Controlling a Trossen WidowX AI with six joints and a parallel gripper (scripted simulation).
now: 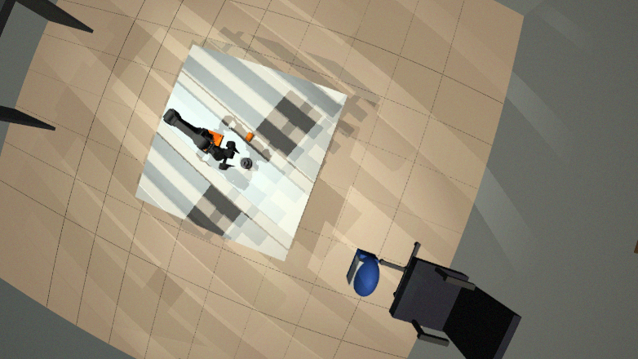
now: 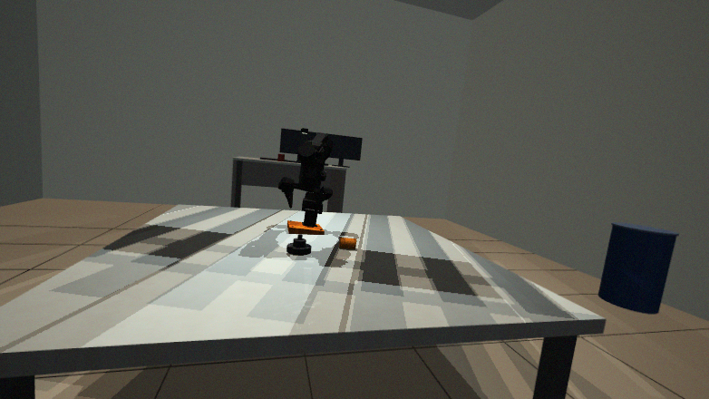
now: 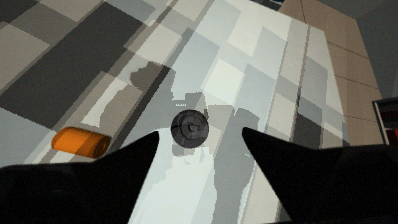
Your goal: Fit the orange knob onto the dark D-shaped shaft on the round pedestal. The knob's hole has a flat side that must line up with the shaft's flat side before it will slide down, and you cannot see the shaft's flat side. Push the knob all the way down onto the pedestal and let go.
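The orange knob is 3 cm behind my gripper tip, 18 cm to the left of it and 12 cm below it. Also, from my gripper tip: round dark pedestal: 1 cm ahead, 1 cm to the right, 11 cm below.
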